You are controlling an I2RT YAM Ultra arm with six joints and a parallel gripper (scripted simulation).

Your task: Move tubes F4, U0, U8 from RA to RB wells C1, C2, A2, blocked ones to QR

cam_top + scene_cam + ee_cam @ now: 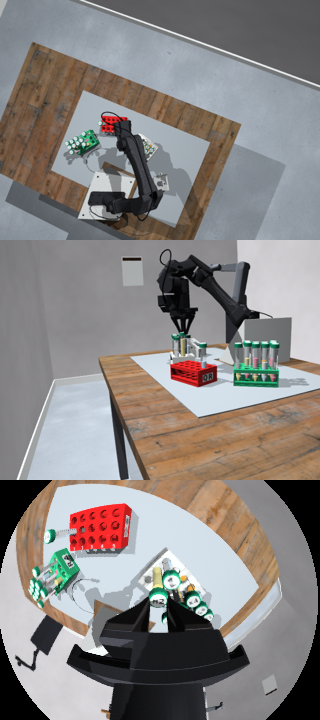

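Now: the tube with yellow filling 1 cm ahead of my hand and 6 cm below it. The rest, counted from my hand: red rack QR (5 cm ahead, 16 cm to the left, 11 cm below); tube (4 cm ahead, 20 cm to the left, 7 cm below); white rack RB (1 cm behind, 4 cm to the right, 11 cm below).
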